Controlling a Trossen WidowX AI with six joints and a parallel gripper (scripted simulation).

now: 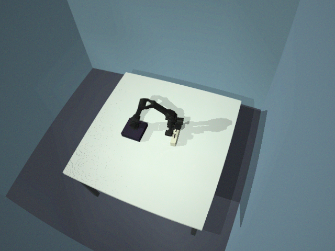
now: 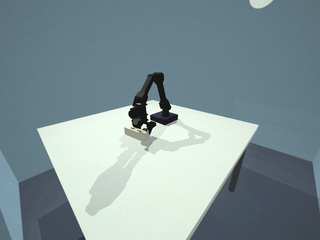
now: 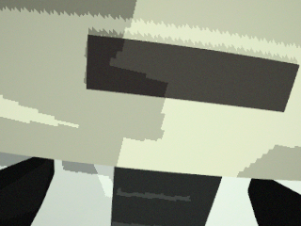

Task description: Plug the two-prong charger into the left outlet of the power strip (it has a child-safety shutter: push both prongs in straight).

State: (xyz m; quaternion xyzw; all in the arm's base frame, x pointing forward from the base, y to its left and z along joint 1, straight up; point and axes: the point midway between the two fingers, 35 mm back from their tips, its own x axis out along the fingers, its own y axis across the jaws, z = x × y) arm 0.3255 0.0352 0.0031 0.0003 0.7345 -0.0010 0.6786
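Right now my gripper tip is 2 cm short of the two-prong charger and 1 cm below it.
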